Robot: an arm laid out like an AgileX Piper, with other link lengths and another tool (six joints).
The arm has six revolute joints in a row. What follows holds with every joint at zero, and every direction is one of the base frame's.
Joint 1 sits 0.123 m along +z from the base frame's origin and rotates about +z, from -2.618 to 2.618 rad.
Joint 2 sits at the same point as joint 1 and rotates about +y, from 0 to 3.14 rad.
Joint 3 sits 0.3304 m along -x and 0.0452 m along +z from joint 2 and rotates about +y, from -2.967 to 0 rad.
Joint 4 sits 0.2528 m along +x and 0.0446 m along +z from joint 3 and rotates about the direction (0.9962, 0, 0.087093), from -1.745 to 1.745 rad.
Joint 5 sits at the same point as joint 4 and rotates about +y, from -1.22 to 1.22 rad.
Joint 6 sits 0.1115 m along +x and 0.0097 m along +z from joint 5 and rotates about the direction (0.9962, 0, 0.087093), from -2.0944 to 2.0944 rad.
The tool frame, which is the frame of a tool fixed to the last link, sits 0.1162 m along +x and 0.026 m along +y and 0.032 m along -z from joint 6; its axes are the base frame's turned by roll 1.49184, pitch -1.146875 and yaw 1.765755 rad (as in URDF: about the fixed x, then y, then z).
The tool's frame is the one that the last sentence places.
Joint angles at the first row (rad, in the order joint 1, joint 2, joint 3, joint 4, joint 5, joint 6):
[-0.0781 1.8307 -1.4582 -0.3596 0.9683 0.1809]
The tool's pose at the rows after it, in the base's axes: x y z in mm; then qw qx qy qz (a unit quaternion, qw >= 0):
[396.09 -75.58 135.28 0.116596 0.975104 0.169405 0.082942]
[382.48 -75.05 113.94 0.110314 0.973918 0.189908 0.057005]
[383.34 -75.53 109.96 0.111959 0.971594 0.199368 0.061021]
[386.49 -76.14 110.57 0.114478 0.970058 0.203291 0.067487]
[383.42 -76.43 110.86 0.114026 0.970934 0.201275 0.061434]
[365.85 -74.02 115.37 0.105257 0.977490 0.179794 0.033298]
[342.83 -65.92 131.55 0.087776 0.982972 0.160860 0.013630]
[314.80 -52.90 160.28 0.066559 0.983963 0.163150 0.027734]
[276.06 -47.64 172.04 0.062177 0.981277 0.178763 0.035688]
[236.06 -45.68 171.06 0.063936 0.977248 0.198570 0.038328]
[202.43 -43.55 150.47 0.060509 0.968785 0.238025 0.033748]
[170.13 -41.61 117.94 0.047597 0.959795 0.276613 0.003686]
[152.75 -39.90 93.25 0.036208 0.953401 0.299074 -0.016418]
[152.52 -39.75 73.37 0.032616 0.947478 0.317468 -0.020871]
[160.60 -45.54 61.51 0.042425 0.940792 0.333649 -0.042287]
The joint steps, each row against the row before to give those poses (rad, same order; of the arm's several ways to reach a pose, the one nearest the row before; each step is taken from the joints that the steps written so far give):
[0.0000 0.0146 0.0576 -0.0144 -0.0030 -0.0030]
[0.0000 0.0124 0.0655 -0.0029 -0.0306 -0.0259]
[0.0000 -0.0001 0.0174 -0.0059 -0.0288 -0.0084]
[0.0000 -0.0008 0.0000 -0.0041 -0.0141 -0.0031]
[0.0000 -0.0010 0.0000 -0.0001 0.0137 0.0010]
[0.0000 -0.0139 0.0008 0.0161 0.0787 0.0178]
[0.0000 -0.0506 0.0068 0.0432 0.0914 -0.0043]
[0.0000 -0.1199 0.0437 0.0625 0.0500 -0.0446]
[0.0000 -0.1327 0.1141 0.0173 -0.0019 -0.0392]
[0.0000 -0.1244 0.1354 0.0000 -0.0239 -0.0363]
[0.0000 -0.0825 0.1591 0.0047 -0.0782 -0.0664]
[0.0000 -0.0187 0.1551 0.0022 -0.0822 -0.0615]
[0.0001 0.0191 0.0977 -0.0010 -0.0769 -0.0296]
[0.0026 0.0490 0.0525 -0.0137 -0.0935 -0.0092]
[0.0188 0.0806 -0.0075 -0.0606 -0.0343 0.0350]

